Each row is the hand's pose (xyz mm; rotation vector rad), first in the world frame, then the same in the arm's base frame.
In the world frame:
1: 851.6 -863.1 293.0 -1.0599 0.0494 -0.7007
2: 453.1 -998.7 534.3 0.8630 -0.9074 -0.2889
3: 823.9 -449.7 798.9 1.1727 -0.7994 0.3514
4: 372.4 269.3 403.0 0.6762 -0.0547 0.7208
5: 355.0 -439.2 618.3 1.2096 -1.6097 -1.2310
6: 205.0 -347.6 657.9 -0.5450 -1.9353 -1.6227
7: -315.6 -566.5 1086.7 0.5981 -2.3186 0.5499
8: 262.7 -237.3 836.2 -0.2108 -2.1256 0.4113
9: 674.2 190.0 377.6 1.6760 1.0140 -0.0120
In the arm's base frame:
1: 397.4 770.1 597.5 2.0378 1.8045 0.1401
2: -77.1 669.4 585.4 -1.2665 -0.8871 1.6533
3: 295.7 557.2 -12.4 -1.2955 -0.0705 1.6907
4: 512.9 -348.5 88.1 -2.1193 0.2967 1.0009
5: 62.9 211.5 268.5 0.0990 -1.4181 1.7649
6: -23.3 56.9 235.1 -0.1632 2.2760 -1.4855
7: -722.9 -19.0 147.3 0.3605 0.1031 -3.0320
8: -27.2 51.0 17.8 0.7725 0.4799 -2.3956
9: 705.4 -103.3 59.0 -0.9592 0.1559 -0.0980

